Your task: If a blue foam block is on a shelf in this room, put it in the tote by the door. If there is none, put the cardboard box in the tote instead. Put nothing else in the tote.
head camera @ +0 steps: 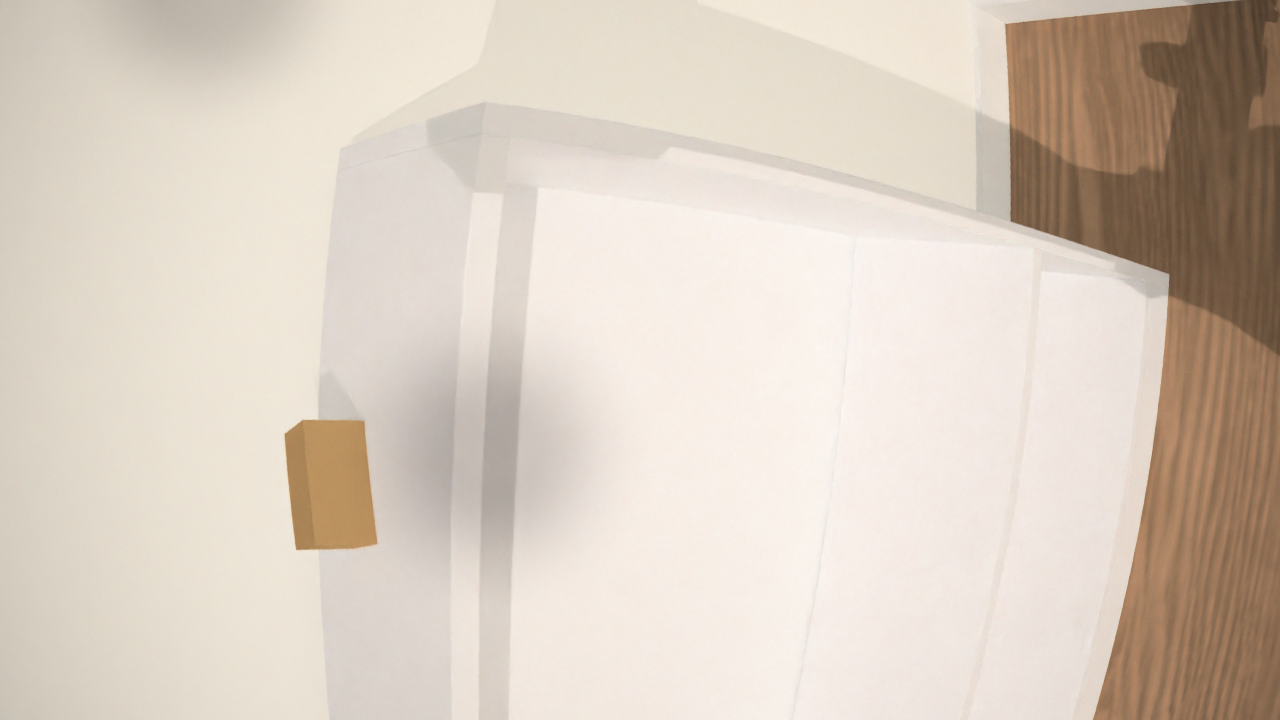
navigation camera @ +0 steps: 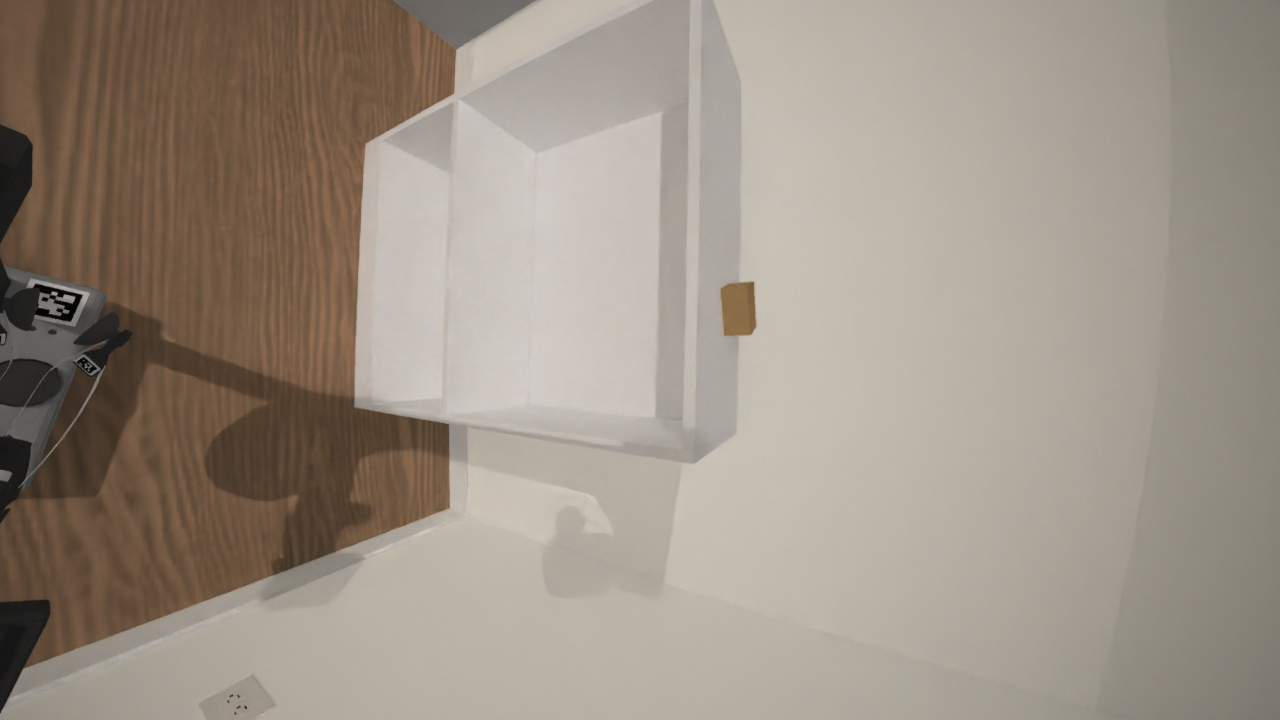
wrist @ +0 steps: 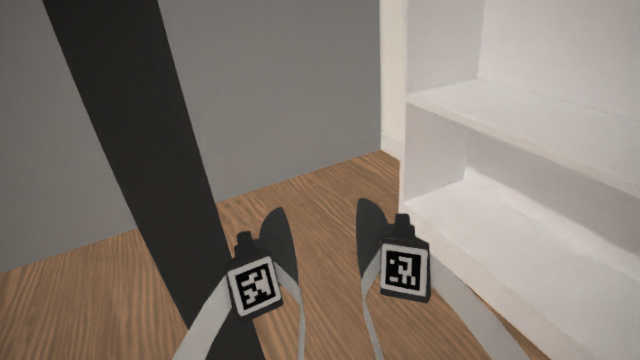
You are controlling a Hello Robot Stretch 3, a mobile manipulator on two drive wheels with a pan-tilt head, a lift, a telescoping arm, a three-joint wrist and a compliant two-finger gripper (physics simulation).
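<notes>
The small tan cardboard box sits on the top board of the white shelf unit. In the head and navigation views the picture is turned sideways, with the top of the unit toward the box. My gripper is open, with floor showing between its fingers. It is low in front of the shelf unit, apart from it and from the box. No blue foam block shows on the visible shelf surfaces. The tote and the door do not show in these views.
A grey panelled surface stands behind the gripper in the wrist view, with a dark post crossing it at the left. Cream walls meet the wooden floor. A wall outlet shows low in the navigation view.
</notes>
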